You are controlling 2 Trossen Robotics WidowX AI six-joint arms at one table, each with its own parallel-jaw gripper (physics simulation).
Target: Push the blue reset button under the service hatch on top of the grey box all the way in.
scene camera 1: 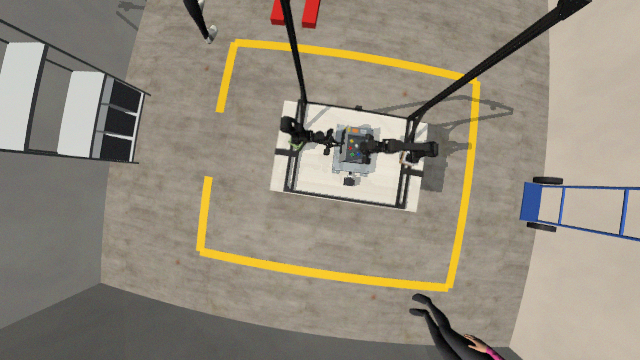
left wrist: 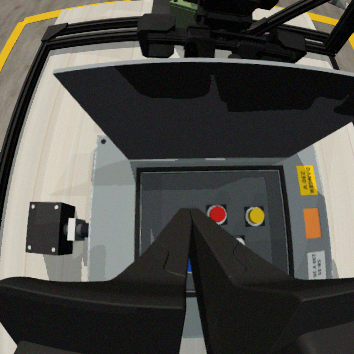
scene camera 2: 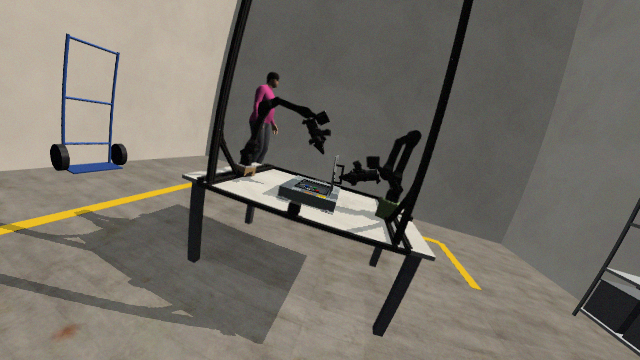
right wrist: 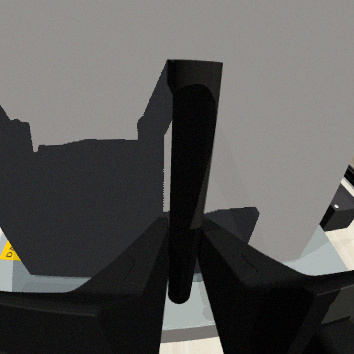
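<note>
The grey box (scene camera 1: 341, 164) (scene camera 2: 320, 202) (left wrist: 112, 200) lies on the table with its hatch (scene camera 2: 335, 170) (left wrist: 200, 120) (right wrist: 280, 125) standing open. The blue button (scene camera 1: 358, 154) is in the recessed panel; in the left wrist view a sliver of the blue button (left wrist: 189, 265) shows between the left fingers, the rest hidden behind them. How deep it sits cannot be seen. My left gripper (scene camera 2: 322, 151) (left wrist: 187, 216) is shut and empty, above the panel. My right gripper (scene camera 2: 343, 177) (right wrist: 180, 224) is shut on the hatch's black handle (right wrist: 192, 145).
Red (left wrist: 217, 214) and yellow (left wrist: 256, 216) buttons sit beyond the left fingertips; a white one is partly covered. A black block (left wrist: 50, 228) stands beside the box. The open hatch rises between the two grippers. Black frame bars (left wrist: 17, 120) edge the table.
</note>
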